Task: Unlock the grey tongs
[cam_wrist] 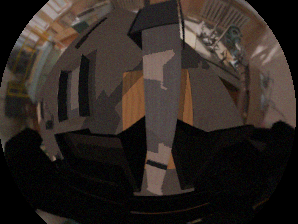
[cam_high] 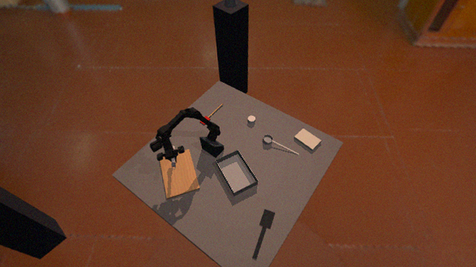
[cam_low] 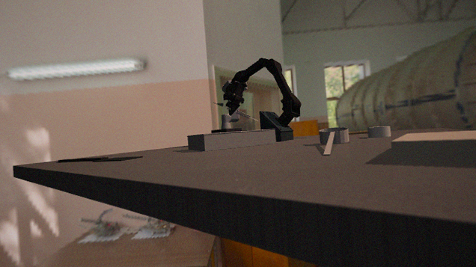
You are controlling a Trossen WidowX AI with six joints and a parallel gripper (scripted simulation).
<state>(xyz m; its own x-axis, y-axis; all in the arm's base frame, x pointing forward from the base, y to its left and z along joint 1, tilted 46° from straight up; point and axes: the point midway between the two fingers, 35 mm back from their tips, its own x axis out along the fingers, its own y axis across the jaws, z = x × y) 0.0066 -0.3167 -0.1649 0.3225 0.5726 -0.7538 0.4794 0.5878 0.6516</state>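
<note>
The wooden board is 10 mm behind my gripper tip and 160 mm below it. Round my gripper tip: beige block (530 mm ahead, 910 mm to the left, 160 mm below); then black spatula (730 mm ahead, 110 mm to the left, 170 mm below); then roasting tin (310 mm ahead, 290 mm to the left, 140 mm below).
</note>
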